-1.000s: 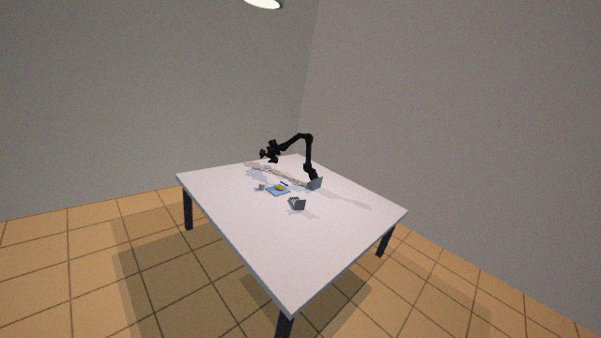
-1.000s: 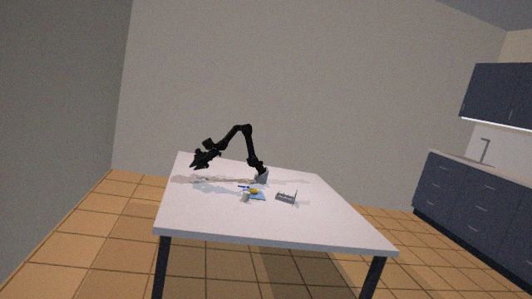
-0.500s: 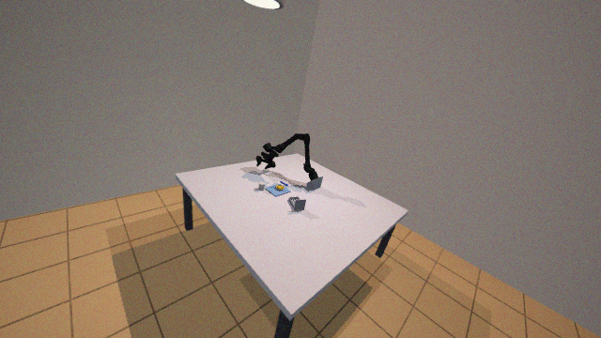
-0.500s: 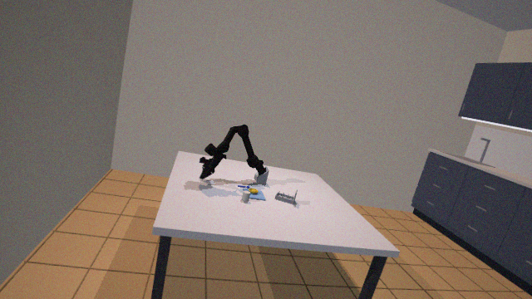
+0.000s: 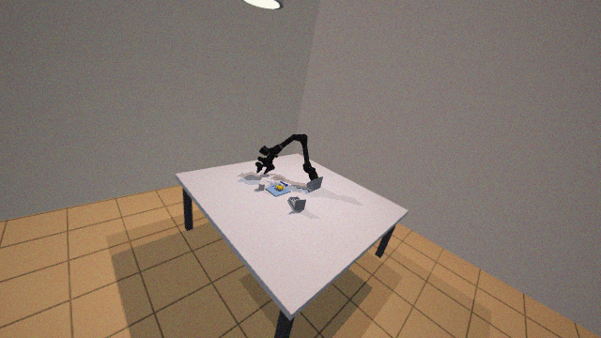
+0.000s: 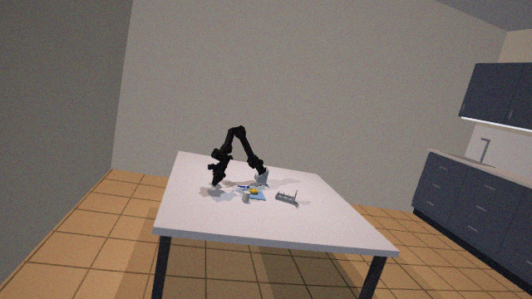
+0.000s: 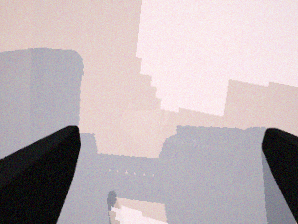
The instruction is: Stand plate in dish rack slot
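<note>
Now: gripper tip 20 mm past the yellow plate and 270 mm to the right of it. From my gripper tip the other things lie so: grey dish rack (20 mm behind, 490 mm to the left, 10 mm above); blue mat (270 mm to the left, 10 mm below).
</note>
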